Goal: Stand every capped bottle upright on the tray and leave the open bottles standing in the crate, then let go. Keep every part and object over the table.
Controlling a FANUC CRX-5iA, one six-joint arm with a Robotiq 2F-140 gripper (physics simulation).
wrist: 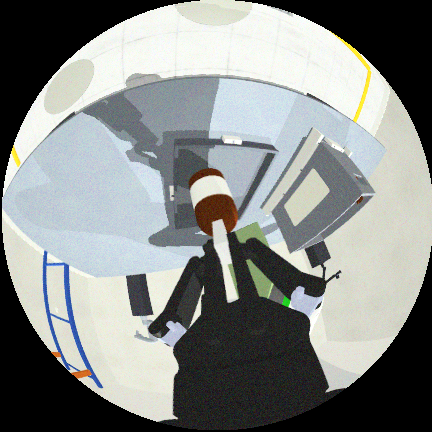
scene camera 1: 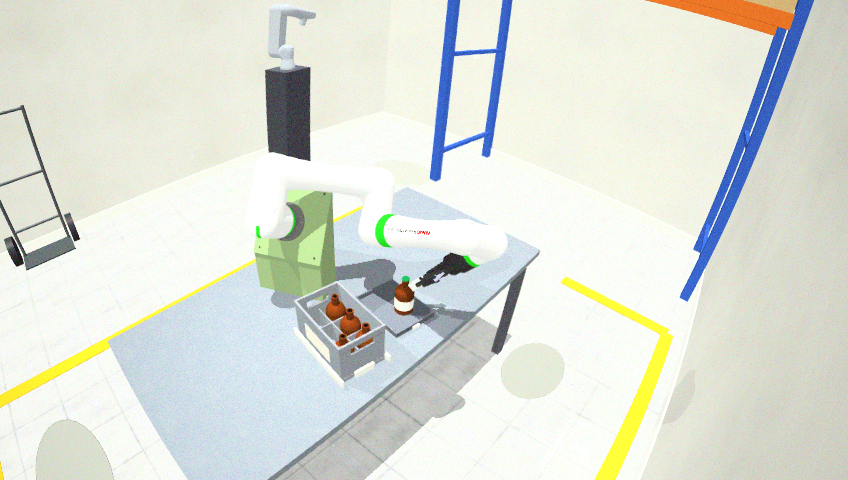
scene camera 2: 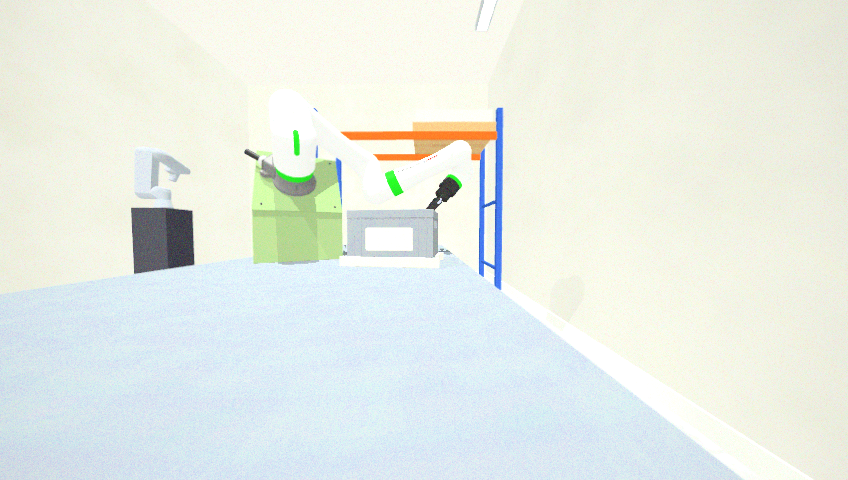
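A brown capped bottle with a green cap and a white label stands upright on the flat grey tray. My gripper is shut with nothing between its fingers; its tips are right beside the bottle's cap, just above its shoulder. The grey crate stands next to the tray and holds several open brown bottles upright.
The blue-grey table carries everything; its edge runs close behind the tray. My green pedestal stands behind the crate. A blue rack post and a black stand with another arm are off the table.
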